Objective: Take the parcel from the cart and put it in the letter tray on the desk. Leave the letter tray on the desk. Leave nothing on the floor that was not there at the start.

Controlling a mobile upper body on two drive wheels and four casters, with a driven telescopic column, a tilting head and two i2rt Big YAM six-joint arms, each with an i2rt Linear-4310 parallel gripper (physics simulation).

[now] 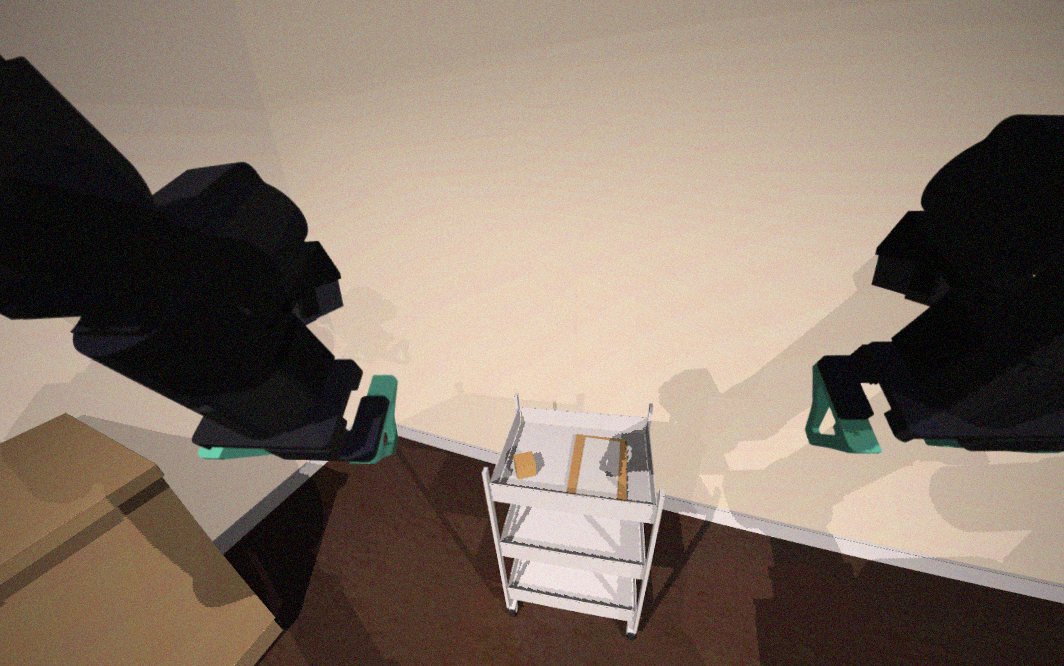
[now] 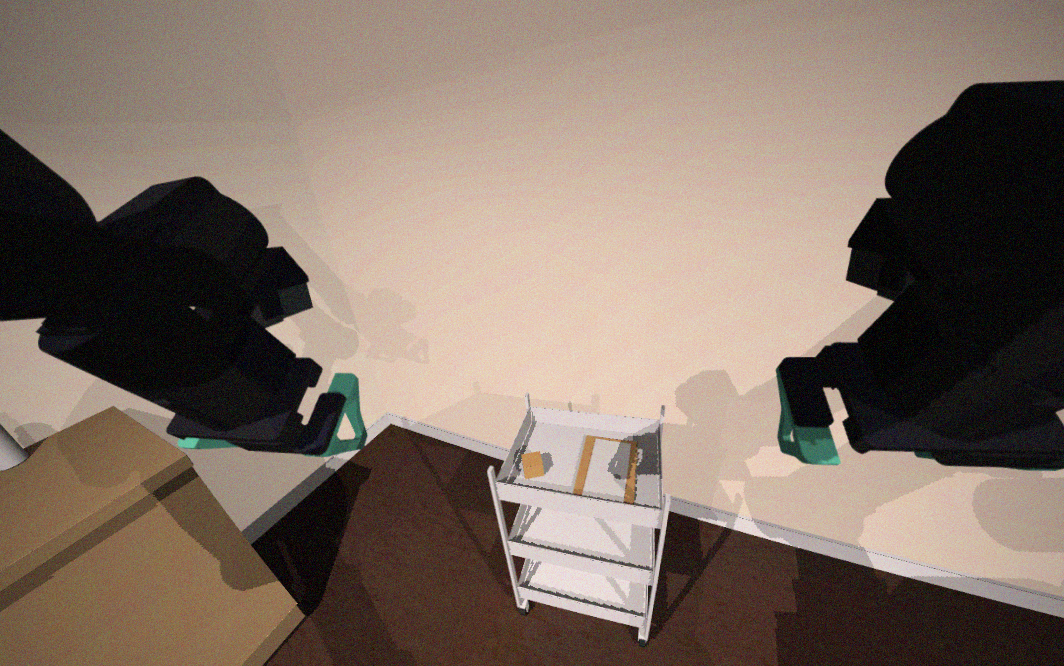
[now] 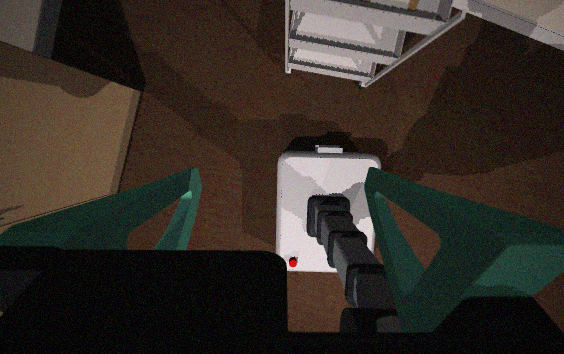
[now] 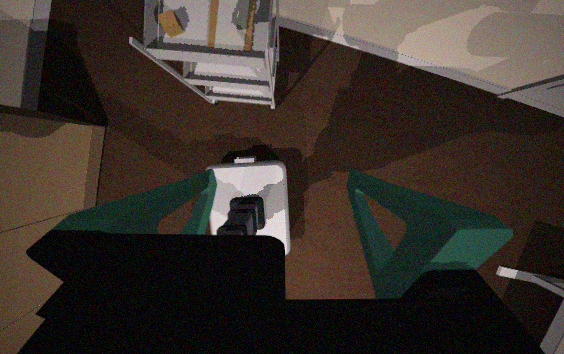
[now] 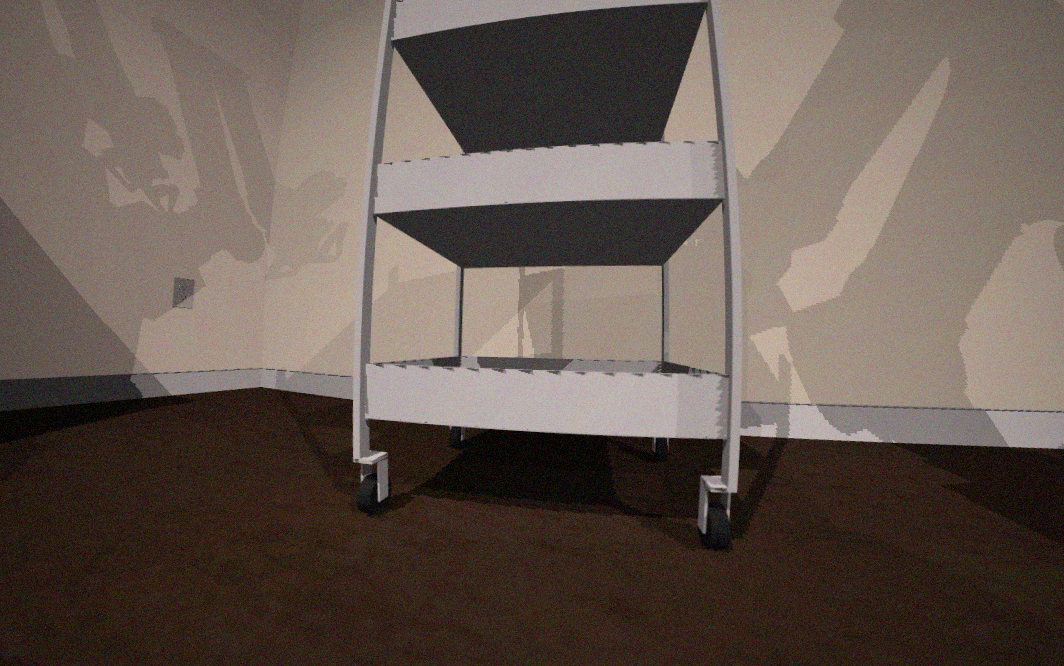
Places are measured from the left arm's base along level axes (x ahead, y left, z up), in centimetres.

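Where they show: left gripper, fingertip midpoint: [image 1: 345, 445] [image 2: 319, 440] [image 3: 283, 176]; right gripper, fingertip midpoint: [image 1: 866, 437] [image 2: 846, 446] [image 4: 281, 176].
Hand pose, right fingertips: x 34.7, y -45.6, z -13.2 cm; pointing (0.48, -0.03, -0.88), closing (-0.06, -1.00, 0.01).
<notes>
Each offset is from my right fingertips to the top centre of the thing. "pt": to the spot under its first point.
A small orange-brown box @(dx +51.2, dy +37.1, dz -56.5 cm) [image 1: 525, 464] [image 2: 533, 464] [image 4: 171, 23], which looks like the parcel, lies at the left of the top tray of the white three-tier cart [image 1: 577, 503] [image 2: 581, 504] [image 4: 215, 57] [image 5: 549, 400]. My left gripper [image 1: 294, 455] [image 2: 266, 449] [image 3: 283, 176] is open and empty, high up and to the left of the cart. My right gripper [image 1: 910, 449] [image 2: 879, 451] [image 4: 281, 176] is open and empty, to the right of the cart. Both are apart from the cart. The letter tray does not show.
An orange-brown frame-like item @(pt dx +53.3, dy +22.1, dz -60.5 cm) [image 1: 575, 463] [image 2: 583, 464] lies beside the box on the cart. Brown wooden furniture [image 1: 141, 581] [image 2: 149, 596] [image 3: 60, 145] stands at the lower left; whether it is the desk is unclear. Walls rise behind the cart. My white base [image 3: 300, 175] [image 4: 275, 210] is below.
</notes>
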